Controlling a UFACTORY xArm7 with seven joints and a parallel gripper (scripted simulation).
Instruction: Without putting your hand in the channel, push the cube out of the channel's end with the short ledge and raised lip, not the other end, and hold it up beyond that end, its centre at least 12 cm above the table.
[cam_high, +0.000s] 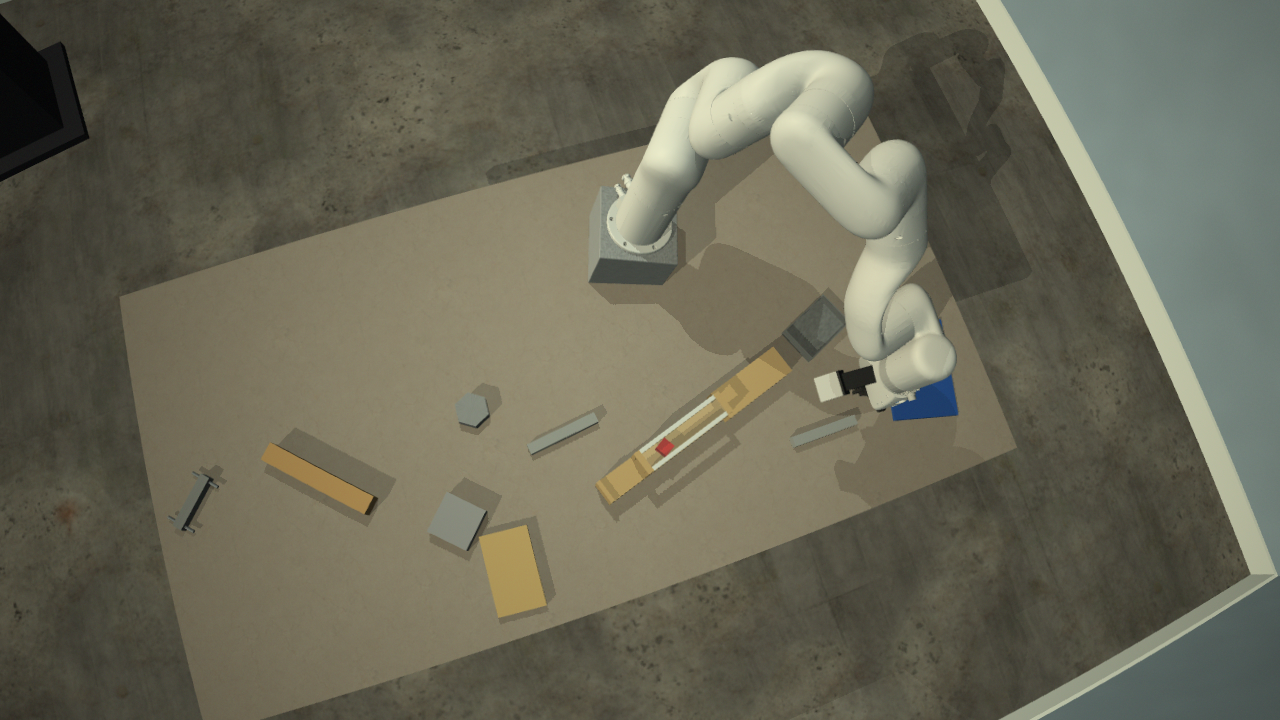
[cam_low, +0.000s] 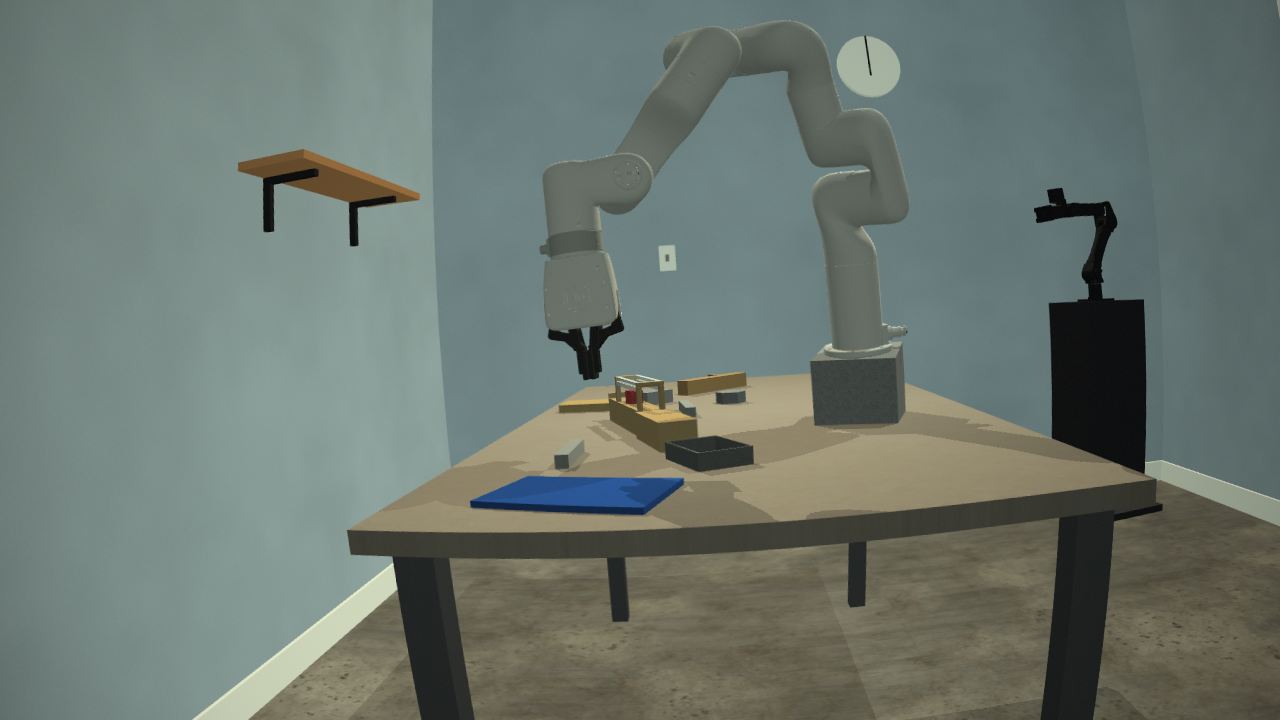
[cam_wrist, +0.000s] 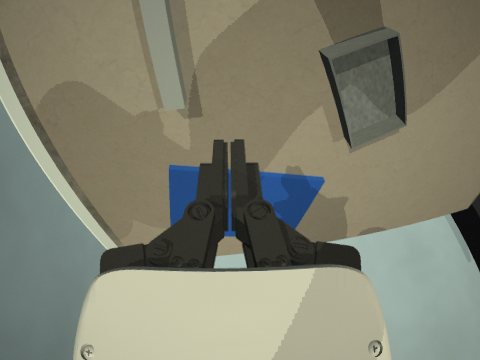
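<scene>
Right now my hand is 90 mm past the channel, 320 mm to the left of it and 90 mm above it. From my hand the other things lie so: tan plate (10 mm behind, 710 mm to the right, 130 mm below); then blue mat (30 mm ahead, 200 mm to the left, 140 mm below); then dark tray (150 mm behind, 40 mm to the left, 130 mm below).
</scene>
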